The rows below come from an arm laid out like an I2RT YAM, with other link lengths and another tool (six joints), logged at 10 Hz.
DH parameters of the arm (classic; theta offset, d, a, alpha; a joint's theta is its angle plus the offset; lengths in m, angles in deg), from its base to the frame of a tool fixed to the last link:
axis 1: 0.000 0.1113 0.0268 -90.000
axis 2: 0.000 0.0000 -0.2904 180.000
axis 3: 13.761 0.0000 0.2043 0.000
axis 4: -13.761 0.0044 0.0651 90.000
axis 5: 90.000 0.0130 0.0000 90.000
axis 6: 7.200 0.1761 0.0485 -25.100
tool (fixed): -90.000 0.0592 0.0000 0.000
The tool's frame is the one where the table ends.
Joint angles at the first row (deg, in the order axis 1, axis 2, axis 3, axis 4, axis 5, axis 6):
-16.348, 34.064, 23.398, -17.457, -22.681, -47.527
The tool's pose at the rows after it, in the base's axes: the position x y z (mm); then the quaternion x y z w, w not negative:
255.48 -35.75 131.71 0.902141 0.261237 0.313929 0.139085
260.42 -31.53 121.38 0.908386 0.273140 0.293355 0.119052
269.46 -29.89 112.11 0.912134 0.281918 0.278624 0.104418
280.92 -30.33 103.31 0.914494 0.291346 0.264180 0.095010
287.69 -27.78 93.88 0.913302 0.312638 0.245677 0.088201
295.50 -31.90 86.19 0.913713 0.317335 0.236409 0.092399
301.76 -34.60 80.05 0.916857 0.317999 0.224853 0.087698
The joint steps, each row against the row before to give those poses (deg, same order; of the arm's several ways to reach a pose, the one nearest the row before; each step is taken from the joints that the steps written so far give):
-0.004, 3.870, 0.000, 0.314, -0.547, -1.633
0.008, 4.581, 0.771, 0.202, -1.299, -0.682
0.075, 5.252, 0.130, 2.523, -0.907, -0.526
0.090, 5.874, 0.401, 3.074, -0.530, -0.943
0.031, 4.805, 1.025, 0.479, -0.871, -2.669
0.105, 3.770, -0.294, 3.018, 0.657, -1.013
0.045, 3.430, 0.931, 0.977, 0.289, -0.185

